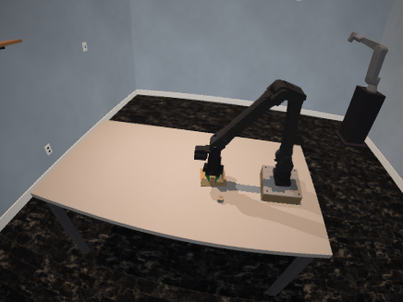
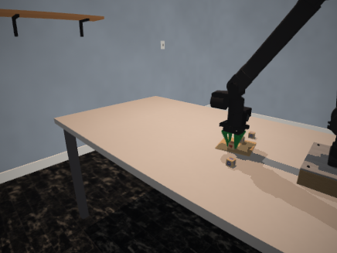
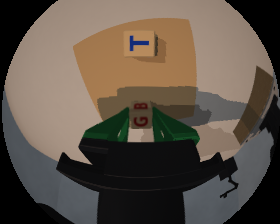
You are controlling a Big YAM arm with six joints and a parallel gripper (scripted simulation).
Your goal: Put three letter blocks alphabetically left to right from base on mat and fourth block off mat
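Now: the mat 40 mm to the right of my hand and 10 mm below it.
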